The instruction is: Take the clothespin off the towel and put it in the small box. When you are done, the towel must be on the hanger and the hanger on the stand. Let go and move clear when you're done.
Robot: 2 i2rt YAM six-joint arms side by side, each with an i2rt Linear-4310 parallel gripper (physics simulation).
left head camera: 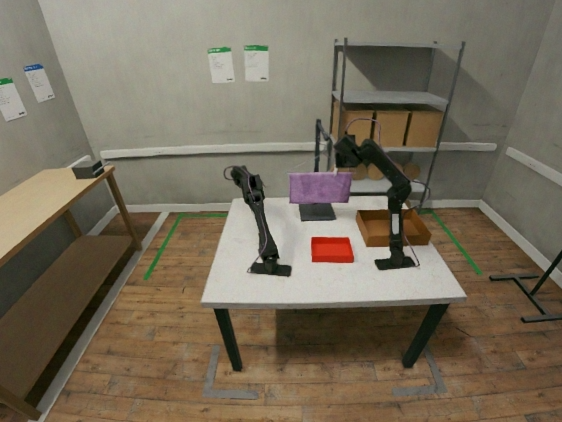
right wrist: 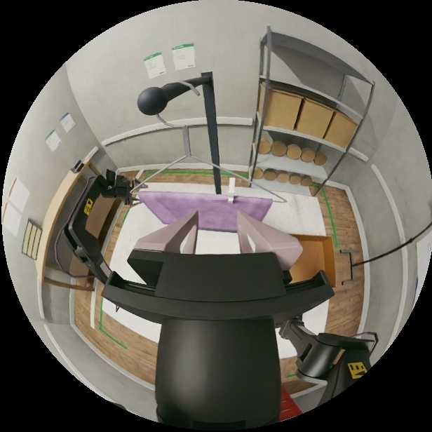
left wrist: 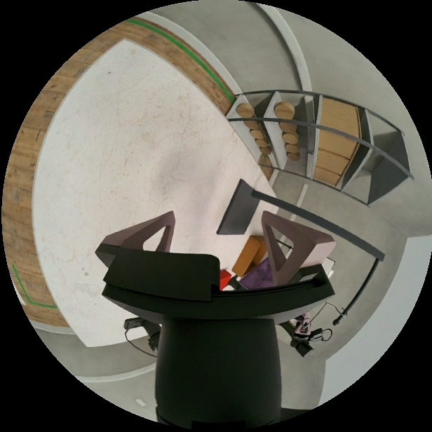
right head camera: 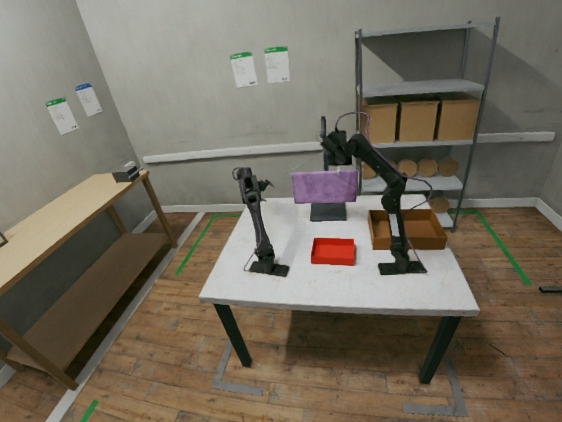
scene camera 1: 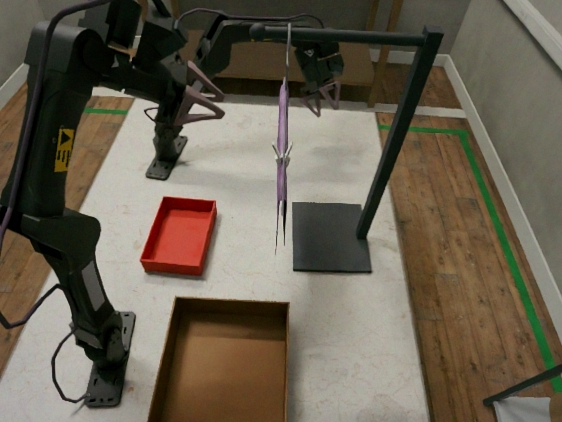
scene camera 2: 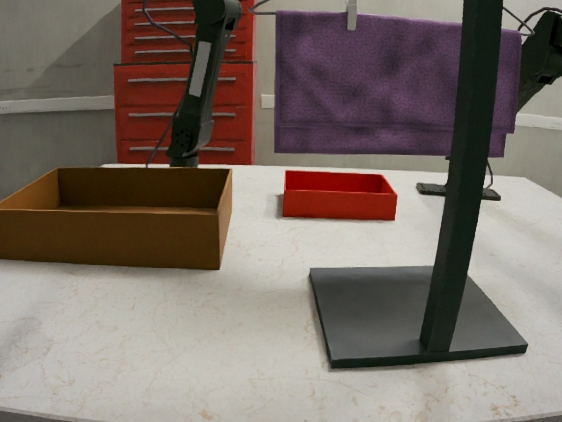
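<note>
The purple towel [left head camera: 320, 188] [right head camera: 325, 187] [scene camera 1: 283, 115] [scene camera 2: 370, 85] [right wrist: 190, 209] hangs folded over the wire hanger [scene camera 1: 288, 55] [right wrist: 187, 140], whose hook is over the arm of the dark stand [scene camera 1: 327, 237] [scene camera 2: 375, 310] [right wrist: 212, 145]. The pale clothespin [scene camera 1: 282, 156] [scene camera 2: 351, 15] [right wrist: 231, 190] is clipped on the towel's top edge. The small red box [left head camera: 332, 250] [right head camera: 333, 251] [scene camera 1: 182, 235] [scene camera 2: 340, 205] is empty. My right gripper [scene camera 1: 221, 105] [right wrist: 217, 214] is partly open and empty, in front of the towel and apart from it. My left gripper [scene camera 1: 327, 111] [left wrist: 217, 215] is wide open and empty, beyond the towel in scene camera 1.
A larger brown box [scene camera 1: 230, 370] [scene camera 2: 110, 237] [right wrist: 312, 257] stands on the table beside the red box. The stand's upright post [scene camera 1: 400, 135] rises from its base. A shelf rack [left head camera: 343, 70] stands behind the table, and a wooden bench [left head camera: 55, 185] stands at the left in the left head camera.
</note>
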